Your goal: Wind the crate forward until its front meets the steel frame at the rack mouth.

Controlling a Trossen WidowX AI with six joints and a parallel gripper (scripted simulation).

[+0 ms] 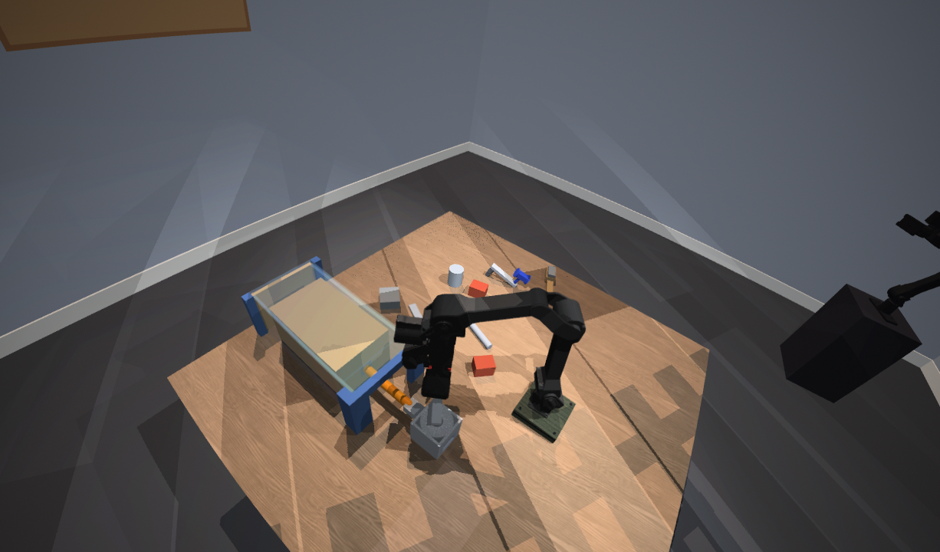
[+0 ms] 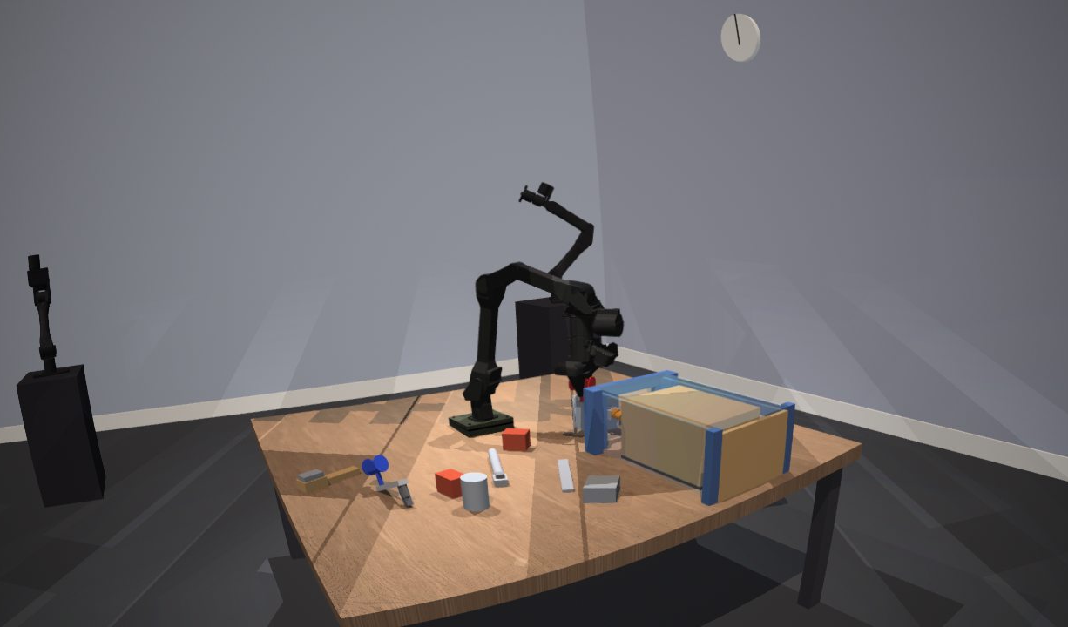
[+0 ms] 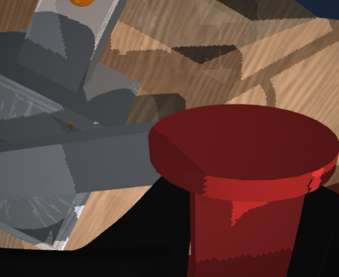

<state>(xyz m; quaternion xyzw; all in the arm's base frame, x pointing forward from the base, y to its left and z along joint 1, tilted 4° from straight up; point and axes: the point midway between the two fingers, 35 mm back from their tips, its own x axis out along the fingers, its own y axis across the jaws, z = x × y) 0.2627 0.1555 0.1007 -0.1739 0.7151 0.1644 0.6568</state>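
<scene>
My gripper tip is 100 mm short of the blue frame, 70 mm to the right of it and 10 mm above it. Round my gripper tip: red knob (20 mm above); then grey winch (70 mm behind, 80 mm to the left, 80 mm below); then winch handle (20 mm behind, 30 mm to the left, 10 mm below).
</scene>
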